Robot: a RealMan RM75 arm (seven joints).
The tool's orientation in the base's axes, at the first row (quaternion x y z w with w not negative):
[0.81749, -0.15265, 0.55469, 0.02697]
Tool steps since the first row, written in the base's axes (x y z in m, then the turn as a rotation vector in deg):
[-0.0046, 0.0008, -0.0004, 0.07, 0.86, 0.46]
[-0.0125, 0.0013, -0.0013, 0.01, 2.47, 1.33]
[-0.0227, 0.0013, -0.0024, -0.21, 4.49, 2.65]
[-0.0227, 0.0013, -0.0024, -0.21, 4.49, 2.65]
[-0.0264, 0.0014, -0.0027, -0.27, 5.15, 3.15]
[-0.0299, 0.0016, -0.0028, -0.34, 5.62, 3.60]
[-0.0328, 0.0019, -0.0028, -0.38, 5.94, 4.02]
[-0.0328, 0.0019, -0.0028, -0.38, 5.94, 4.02]
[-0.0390, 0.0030, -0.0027, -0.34, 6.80, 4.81]
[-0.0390, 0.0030, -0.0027, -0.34, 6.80, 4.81]
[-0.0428, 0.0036, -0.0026, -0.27, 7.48, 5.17]
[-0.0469, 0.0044, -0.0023, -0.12, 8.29, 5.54]
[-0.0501, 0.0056, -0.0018, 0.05, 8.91, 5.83]
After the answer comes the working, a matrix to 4 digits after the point.
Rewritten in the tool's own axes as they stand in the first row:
[-0.0021, 0.0006, -0.0042, 0.26, -0.90, -0.30]
[-0.0057, 0.0024, -0.0110, 0.68, -2.52, -1.03]
[-0.0102, 0.0054, -0.0198, 1.37, -4.55, -2.16]
[-0.0102, 0.0054, -0.0198, 1.37, -4.55, -2.16]
[-0.0117, 0.0064, -0.0230, 1.66, -5.22, -2.55]
[-0.0130, 0.0072, -0.0261, 1.95, -5.71, -2.88]
[-0.0141, 0.0077, -0.0288, 2.25, -6.05, -3.15]
[-0.0141, 0.0077, -0.0288, 2.25, -6.05, -3.15]
[-0.0163, 0.0084, -0.0347, 2.79, -6.98, -3.60]
[-0.0163, 0.0084, -0.0347, 2.79, -6.98, -3.60]
[-0.0176, 0.0089, -0.0382, 3.00, -7.69, -3.82]
[-0.0189, 0.0092, -0.0422, 3.21, -8.55, -4.00]
[-0.0198, 0.0089, -0.0455, 3.40, -9.23, -4.09]

The tool's axes in the first row as the columns of a matrix, in the base's axes (rounded; the answer above uses it unrounded):
[0.3380, -0.2795, 0.8987]
[-0.2197, -0.9519, -0.2134]
[0.9151, -0.1253, -0.3832]

